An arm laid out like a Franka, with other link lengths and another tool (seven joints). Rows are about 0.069 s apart.
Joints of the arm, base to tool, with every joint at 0 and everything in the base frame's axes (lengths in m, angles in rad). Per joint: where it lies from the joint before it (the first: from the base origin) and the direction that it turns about. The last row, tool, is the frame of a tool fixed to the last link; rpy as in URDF.
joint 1: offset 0 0 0.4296 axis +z
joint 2: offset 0 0 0 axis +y
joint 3: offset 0 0 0.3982 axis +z
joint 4: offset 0.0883 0 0 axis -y
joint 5: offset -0.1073 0 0.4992 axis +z
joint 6: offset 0 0 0 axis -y
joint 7: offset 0.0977 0 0 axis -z
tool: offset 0.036 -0.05 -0.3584 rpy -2.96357 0 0.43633
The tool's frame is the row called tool.
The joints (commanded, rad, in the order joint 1, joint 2, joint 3, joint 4, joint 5, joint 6, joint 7), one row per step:
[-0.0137 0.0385 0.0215 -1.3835 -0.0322 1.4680 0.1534]
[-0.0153 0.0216 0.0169 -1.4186 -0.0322 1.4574 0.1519]
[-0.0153 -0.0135 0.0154 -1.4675 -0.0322 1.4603 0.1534]
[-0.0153 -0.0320 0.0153 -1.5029 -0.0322 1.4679 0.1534]
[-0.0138 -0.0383 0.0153 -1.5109 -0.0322 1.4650 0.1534]
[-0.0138 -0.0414 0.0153 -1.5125 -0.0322 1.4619 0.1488]
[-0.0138 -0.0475 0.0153 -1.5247 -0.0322 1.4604 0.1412]
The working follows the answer.
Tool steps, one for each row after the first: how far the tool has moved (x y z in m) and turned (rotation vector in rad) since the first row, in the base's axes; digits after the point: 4 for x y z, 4 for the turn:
[-0.0140 -0.0044 -0.0109 -0.0006 0.0288 -0.0050]
[-0.0296 -0.0054 -0.0158 -0.0012 0.0397 -0.0079]
[-0.0376 -0.0054 -0.0237 -0.0015 0.0490 -0.0078]
[-0.0414 -0.0043 -0.0246 -0.0016 0.0536 -0.0064]
[-0.0433 -0.0042 -0.0239 -0.0018 0.0553 -0.0019]
[-0.0471 -0.0040 -0.0273 -0.0020 0.0632 0.0057]

Tool pose at each row, in the base's axes (x y z in m, rotation vector in rad; rounded; the steps above come from the unrounded poses):
[0.7235 -0.0613 0.6539 -2.9710 -0.4336 -0.0237]
[0.7096 -0.0657 0.6429 -2.9691 -0.4226 0.0187]
[0.6939 -0.0667 0.6381 -2.9687 -0.4170 0.0347]
[0.6859 -0.0667 0.6302 -2.9677 -0.4161 0.0485]
[0.6821 -0.0657 0.6293 -2.9668 -0.4176 0.0555]
[0.6803 -0.0655 0.6300 -2.9657 -0.4241 0.0586]
[0.6765 -0.0653 0.6265 -2.9629 -0.4343 0.0710]

